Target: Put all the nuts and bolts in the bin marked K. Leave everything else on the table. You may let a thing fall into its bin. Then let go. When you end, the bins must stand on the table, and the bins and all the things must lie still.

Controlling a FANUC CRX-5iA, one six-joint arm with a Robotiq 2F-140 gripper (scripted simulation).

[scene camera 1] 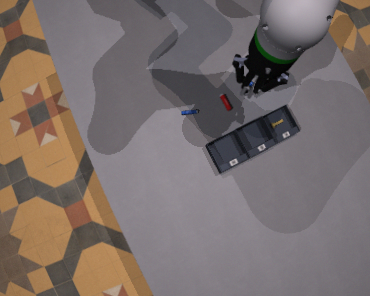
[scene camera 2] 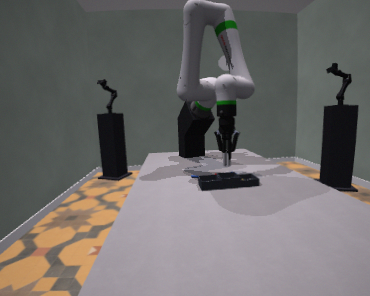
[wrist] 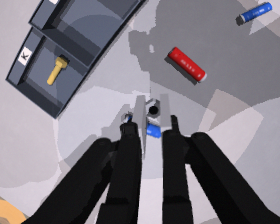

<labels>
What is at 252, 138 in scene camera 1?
A dark tray.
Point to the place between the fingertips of my gripper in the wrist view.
153, 107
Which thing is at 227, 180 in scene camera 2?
A dark tray.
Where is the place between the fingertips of my gripper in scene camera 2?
226, 165
</labels>
